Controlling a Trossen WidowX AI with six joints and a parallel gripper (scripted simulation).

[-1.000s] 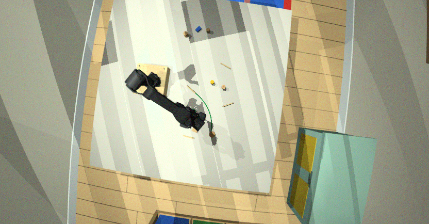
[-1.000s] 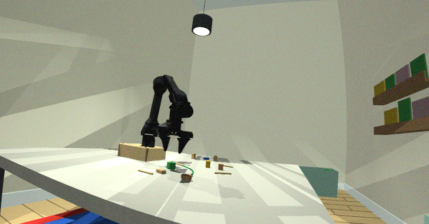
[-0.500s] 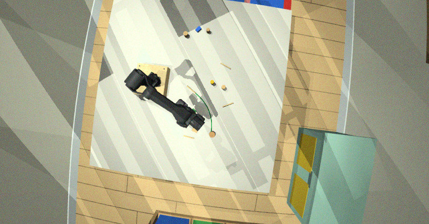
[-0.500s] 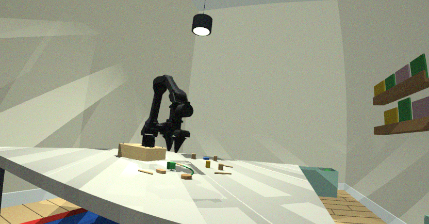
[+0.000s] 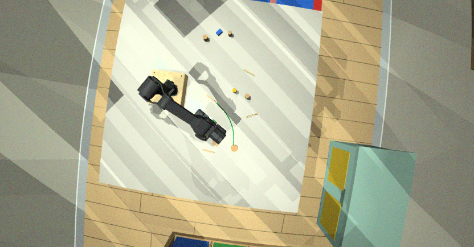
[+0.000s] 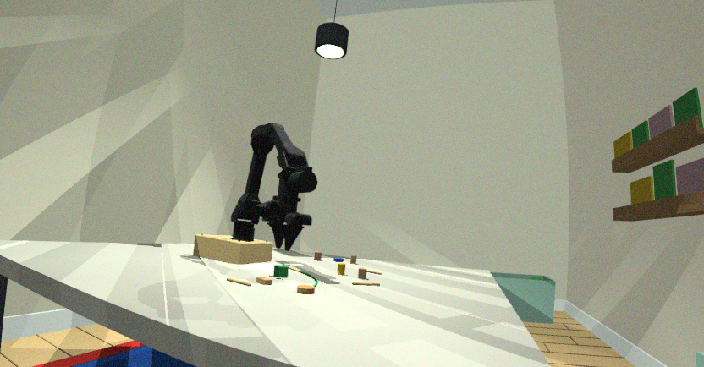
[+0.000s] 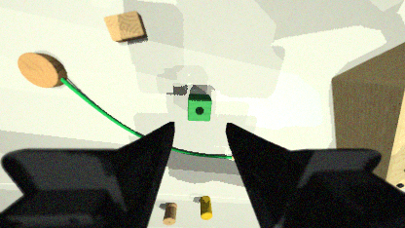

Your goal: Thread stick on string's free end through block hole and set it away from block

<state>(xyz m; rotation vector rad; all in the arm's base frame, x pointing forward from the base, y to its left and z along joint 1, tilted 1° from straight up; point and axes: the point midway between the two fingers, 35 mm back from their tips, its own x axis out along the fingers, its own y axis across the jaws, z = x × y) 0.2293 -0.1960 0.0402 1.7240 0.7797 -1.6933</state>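
Right now the green block is 6 cm below my gripper tip. Also, from my gripper tip: yellow cylinder: 19 cm to the left, 13 cm ahead, 6 cm below; wooden block: 12 cm to the right, 7 cm below, 1 cm ahead; round wooden button: 15 cm to the right, 12 cm ahead, 7 cm below.
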